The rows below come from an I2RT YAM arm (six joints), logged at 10 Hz.
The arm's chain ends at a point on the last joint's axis. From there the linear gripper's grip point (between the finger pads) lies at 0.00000 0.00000 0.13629 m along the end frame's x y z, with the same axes.
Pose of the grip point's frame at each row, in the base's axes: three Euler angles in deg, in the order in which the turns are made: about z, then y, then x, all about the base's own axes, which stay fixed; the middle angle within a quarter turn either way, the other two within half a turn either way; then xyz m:
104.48 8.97 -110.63 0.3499 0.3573 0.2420
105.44 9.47 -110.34 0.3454 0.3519 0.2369
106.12 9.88 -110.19 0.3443 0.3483 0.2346
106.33 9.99 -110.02 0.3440 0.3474 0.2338
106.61 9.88 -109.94 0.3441 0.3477 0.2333
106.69 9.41 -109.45 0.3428 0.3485 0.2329
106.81 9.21 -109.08 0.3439 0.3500 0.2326
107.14 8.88 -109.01 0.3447 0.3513 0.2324
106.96 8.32 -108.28 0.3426 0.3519 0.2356
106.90 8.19 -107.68 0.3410 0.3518 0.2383
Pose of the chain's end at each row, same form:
104.48 8.97 -110.63 0.3287 0.2313 0.2894
105.44 9.47 -110.34 0.3230 0.2258 0.2836
106.12 9.88 -110.19 0.3209 0.2223 0.2809
106.33 9.99 -110.02 0.3204 0.2213 0.2798
106.61 9.88 -109.94 0.3207 0.2215 0.2791
106.69 9.41 -109.45 0.3205 0.2217 0.2777
106.81 9.21 -109.08 0.3221 0.2229 0.2766
107.14 8.88 -109.01 0.3237 0.2240 0.2763
106.96 8.32 -108.28 0.3229 0.2238 0.2779
106.90 8.19 -107.68 0.3216 0.2233 0.2793

